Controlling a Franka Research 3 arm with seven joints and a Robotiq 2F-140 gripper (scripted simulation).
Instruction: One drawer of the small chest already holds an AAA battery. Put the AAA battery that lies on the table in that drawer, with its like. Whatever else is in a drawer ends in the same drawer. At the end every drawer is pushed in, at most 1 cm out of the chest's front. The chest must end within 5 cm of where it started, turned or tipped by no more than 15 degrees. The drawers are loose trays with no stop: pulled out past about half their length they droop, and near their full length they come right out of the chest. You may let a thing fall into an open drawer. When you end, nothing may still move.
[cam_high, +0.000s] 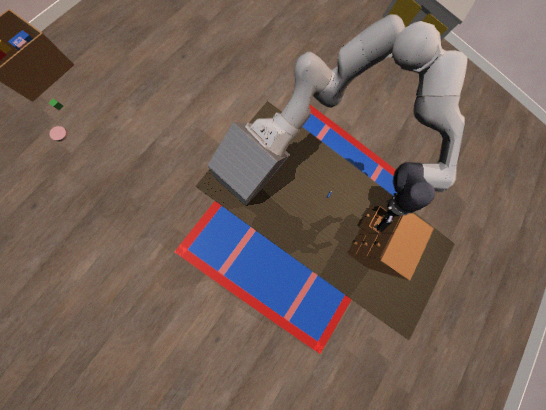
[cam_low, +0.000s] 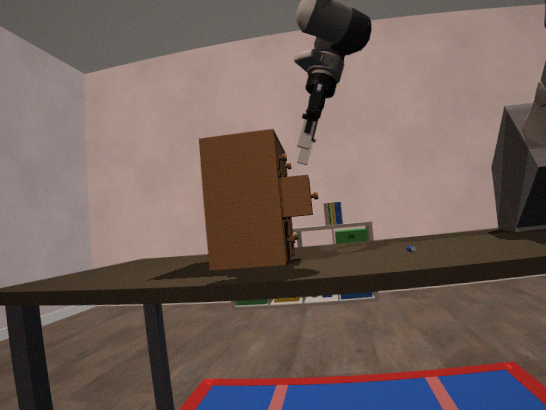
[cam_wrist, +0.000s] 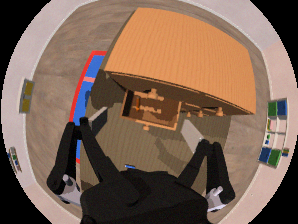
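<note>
Now: the blue AAA battery 25 cm below my hand, 23 cm behind it and 1 cm to the right of it. The rest, counted from my hand: small orange object: 14 cm below, 4 cm to the left, 3 cm ahead; small green thing: 14 cm below, 14 cm ahead, 13 cm to the right.
</note>
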